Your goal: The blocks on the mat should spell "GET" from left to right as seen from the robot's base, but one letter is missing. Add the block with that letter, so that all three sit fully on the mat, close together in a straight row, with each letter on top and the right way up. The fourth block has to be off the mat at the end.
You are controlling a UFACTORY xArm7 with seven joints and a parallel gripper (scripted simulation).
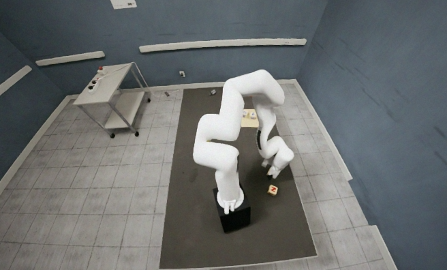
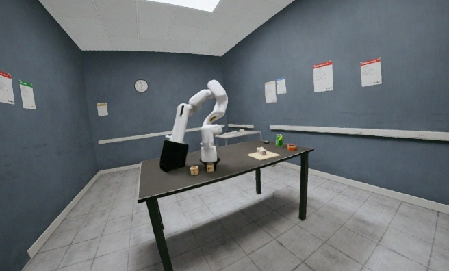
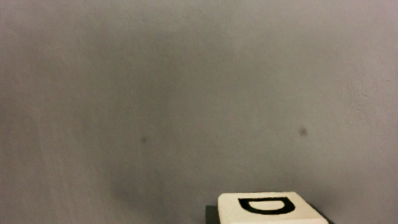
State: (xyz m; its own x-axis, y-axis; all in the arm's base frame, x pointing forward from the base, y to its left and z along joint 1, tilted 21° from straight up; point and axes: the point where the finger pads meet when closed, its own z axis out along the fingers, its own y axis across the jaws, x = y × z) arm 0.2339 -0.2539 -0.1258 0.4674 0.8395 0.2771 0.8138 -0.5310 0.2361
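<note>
My hand is 490 mm short of the beige mat, 90 mm to the right of it and 20 mm above it. Round my hand: T block right at my hand; then N block 110 mm behind, 10 mm to the left; then green can 800 mm ahead, 230 mm to the left, 40 mm above.
</note>
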